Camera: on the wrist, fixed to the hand. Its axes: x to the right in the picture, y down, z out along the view.
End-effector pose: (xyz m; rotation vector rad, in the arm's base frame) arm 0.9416 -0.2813 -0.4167 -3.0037 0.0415 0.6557
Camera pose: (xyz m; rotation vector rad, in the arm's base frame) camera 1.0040 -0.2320 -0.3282 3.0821 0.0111 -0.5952
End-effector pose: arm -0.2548 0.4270 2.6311 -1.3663 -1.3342 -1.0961
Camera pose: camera -0.3116 0.3304 2.6713 -1.3747 -1.2861 -1.1958
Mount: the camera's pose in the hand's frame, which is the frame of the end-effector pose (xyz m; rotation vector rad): 0.0192 -0.0570 -0.1027 -0.0748 0.0481 -0.0202
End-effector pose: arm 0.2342 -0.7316 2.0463 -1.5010 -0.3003 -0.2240
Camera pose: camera 0.2394 -0.8367 2.1018 -1.5646 -0.2712 -0.2897
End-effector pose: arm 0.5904 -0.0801 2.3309 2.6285 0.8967 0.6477
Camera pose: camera 0.5240 -0.0117 2.4021 2.5447 0.8937 0.7278
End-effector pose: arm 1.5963 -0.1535 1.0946 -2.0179 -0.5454 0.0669
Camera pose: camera 1.6216 -0.2079 1.1974 -2.0809 -0.5448 -0.0145
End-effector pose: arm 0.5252 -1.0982 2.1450 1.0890 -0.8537 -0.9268
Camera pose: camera 0.6150 -1.0921 2.0671 1.0529 -0.7640 -0.9386
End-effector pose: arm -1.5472 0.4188 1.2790 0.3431 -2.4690 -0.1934
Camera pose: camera -1.4880 0.3531 1.3586 0.3369 -2.4047 -0.2820
